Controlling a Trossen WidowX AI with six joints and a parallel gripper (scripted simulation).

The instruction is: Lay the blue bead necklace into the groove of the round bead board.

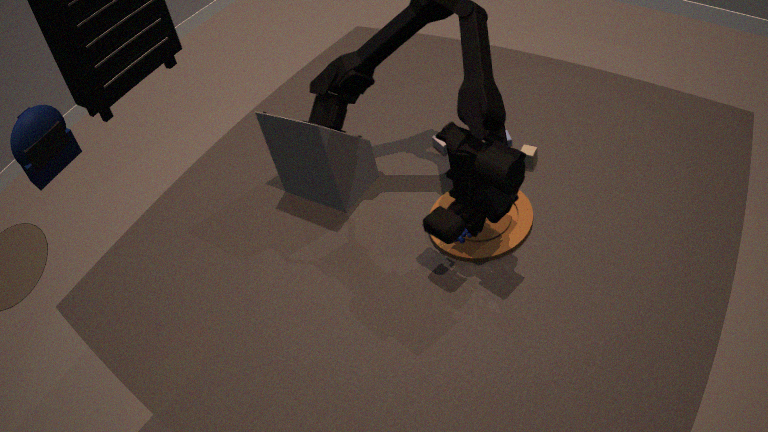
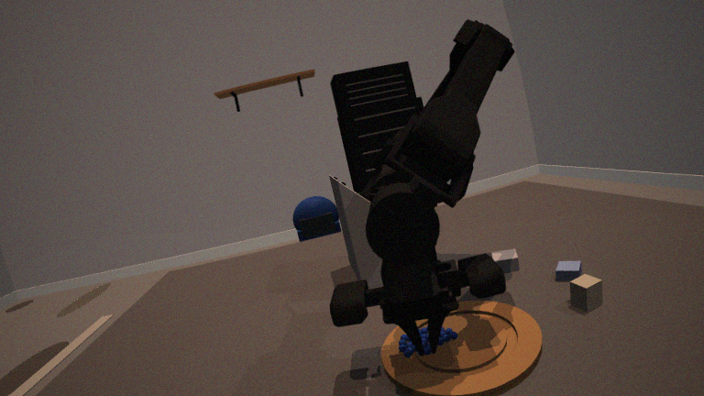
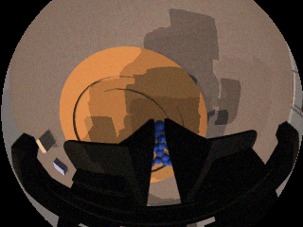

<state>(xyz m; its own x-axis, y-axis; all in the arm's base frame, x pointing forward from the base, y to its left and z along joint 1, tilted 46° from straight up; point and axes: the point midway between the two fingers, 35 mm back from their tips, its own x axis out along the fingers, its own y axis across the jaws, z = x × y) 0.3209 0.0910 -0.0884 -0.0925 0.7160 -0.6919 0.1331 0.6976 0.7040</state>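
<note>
My gripper tip is now 10 mm past the tan cube and 230 mm to the right of it. From my gripper tip the other things lie so: white block 200 mm behind, 200 mm to the left, 10 mm below; then pale blue block 100 mm behind, 270 mm to the left, 10 mm below.
</note>
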